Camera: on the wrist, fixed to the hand. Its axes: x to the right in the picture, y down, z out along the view.
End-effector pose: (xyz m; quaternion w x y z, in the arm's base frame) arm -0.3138 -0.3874 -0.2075 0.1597 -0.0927 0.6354 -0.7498
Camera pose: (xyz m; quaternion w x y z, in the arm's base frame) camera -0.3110 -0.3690 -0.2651 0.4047 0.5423 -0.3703 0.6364
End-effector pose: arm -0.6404 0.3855 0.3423 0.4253 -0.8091 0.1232 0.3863
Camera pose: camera -0.6592 0.3313 0.3230 0.5792 -0.6398 -0.5051 -0.0095
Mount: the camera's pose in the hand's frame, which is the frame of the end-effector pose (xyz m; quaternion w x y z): -0.0055 0.0543 -0.0261 0.6981 0.0026 -0.0313 -0.7153
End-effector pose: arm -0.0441 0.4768 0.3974 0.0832 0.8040 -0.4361 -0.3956
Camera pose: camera -0.0618 0.4426 0.4441 0.2406 -0.8610 -0.2670 0.3597
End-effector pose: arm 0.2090 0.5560 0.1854 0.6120 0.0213 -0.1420 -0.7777
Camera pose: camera 0.2671 0.5448 0.1730 0.1336 -0.0937 0.1051 0.9810
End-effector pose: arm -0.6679 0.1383 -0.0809 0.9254 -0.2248 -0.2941 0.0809
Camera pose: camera -0.6582 0.1752 -0.1278 0.6953 0.0584 -0.3949 -0.5977
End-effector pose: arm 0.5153 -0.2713 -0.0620 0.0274 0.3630 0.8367 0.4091
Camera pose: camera 0.5422 -0.2703 -0.0078 0.3370 -0.3322 0.8440 0.2525
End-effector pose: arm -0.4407 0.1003 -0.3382 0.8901 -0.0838 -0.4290 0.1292
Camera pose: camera -0.4321 0.1494 -0.3725 0.7006 0.2547 -0.3869 -0.5428
